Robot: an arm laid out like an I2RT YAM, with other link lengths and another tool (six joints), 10 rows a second.
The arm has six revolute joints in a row. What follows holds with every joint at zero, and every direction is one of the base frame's.
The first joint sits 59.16 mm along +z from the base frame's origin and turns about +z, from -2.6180 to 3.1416 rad.
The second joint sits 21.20 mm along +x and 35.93 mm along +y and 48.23 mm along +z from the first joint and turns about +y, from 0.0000 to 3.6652 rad.
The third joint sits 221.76 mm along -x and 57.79 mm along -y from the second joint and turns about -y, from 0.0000 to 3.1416 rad.
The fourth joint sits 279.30 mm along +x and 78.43 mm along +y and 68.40 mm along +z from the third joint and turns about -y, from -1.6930 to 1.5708 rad.
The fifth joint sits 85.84 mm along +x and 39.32 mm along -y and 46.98 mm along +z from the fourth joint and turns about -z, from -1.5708 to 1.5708 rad.
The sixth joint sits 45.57 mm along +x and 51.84 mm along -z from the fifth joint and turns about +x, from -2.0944 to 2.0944 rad.
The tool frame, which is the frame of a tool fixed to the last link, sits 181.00 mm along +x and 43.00 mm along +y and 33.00 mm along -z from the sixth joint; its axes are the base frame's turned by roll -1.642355, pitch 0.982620 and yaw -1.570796 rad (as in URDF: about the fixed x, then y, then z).
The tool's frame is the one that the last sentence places.
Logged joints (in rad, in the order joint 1, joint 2, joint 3, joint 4, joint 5, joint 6), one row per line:
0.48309, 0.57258, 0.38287, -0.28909, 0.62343, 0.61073
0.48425, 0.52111, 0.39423, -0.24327, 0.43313, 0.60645
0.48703, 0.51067, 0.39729, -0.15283, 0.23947, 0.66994
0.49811, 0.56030, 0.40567, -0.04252, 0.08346, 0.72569
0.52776, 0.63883, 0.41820, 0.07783, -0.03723, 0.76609
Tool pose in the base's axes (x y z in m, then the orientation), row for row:
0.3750, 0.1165, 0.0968, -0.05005, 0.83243, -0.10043, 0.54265
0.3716, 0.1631, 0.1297, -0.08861, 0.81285, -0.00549, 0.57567
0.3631, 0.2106, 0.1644, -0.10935, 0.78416, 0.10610, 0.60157
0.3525, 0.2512, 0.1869, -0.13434, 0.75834, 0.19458, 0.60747
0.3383, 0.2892, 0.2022, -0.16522, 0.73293, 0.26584, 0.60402
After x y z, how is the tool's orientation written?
As a quaternion, x y z w.
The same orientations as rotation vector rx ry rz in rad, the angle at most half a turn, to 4 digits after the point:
-0.1188, 1.9765, -0.2385
-0.2075, 1.9034, -0.0129
-0.2533, 1.8167, 0.2458
-0.3105, 1.7526, 0.4497
-0.3824, 1.6963, 0.6153

